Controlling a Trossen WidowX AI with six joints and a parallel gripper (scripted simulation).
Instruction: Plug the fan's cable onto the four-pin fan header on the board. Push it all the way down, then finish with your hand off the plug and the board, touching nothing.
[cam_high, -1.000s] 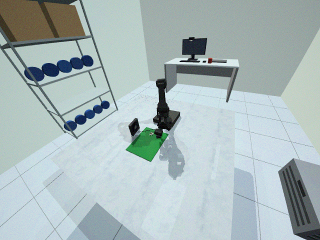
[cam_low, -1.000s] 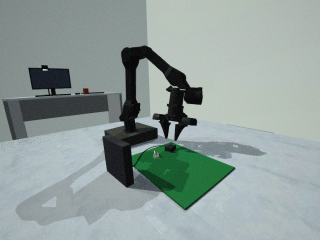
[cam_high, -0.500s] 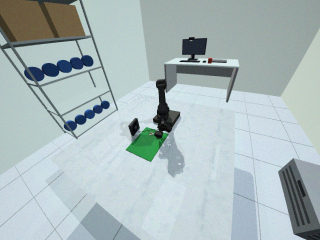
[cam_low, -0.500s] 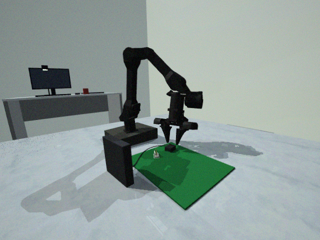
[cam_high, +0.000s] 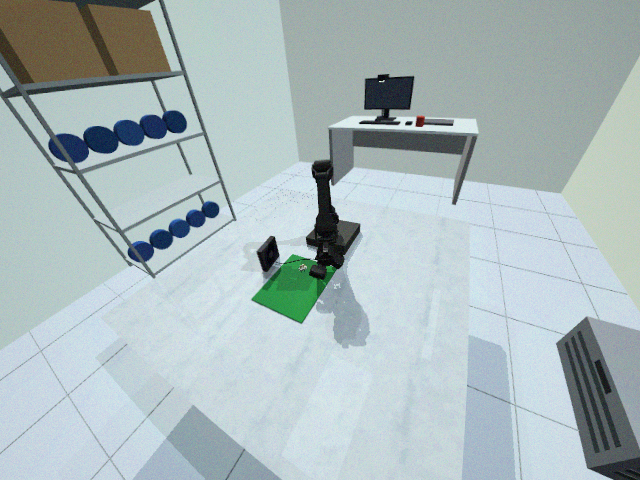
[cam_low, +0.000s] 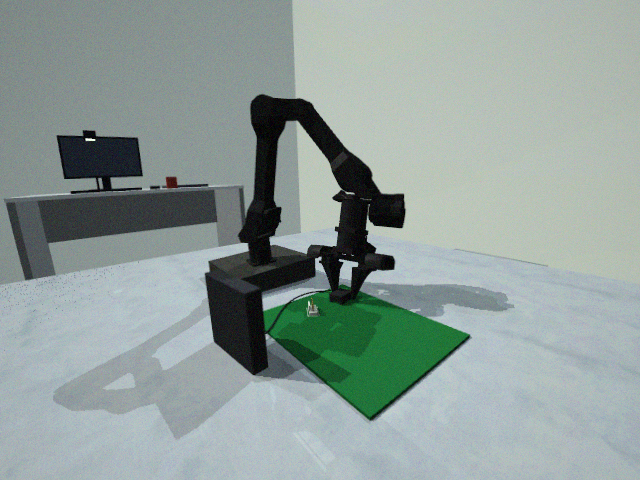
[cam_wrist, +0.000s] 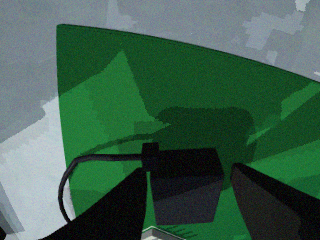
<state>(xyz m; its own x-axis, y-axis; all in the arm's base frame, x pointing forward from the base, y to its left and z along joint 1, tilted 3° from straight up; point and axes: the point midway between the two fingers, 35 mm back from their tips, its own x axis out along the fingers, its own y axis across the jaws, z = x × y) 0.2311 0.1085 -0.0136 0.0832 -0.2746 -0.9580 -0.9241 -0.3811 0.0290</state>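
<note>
Now: gripper tip 80 mm to the left of the white four-pin header, 10 mm short of it and 10 mm above it. Also, from my gripper tip: green board 100 mm ahead, 50 mm to the right, 20 mm below; then black plug 10 mm to the right; then black fan 230 mm to the right, 60 mm ahead, 50 mm above.
</note>
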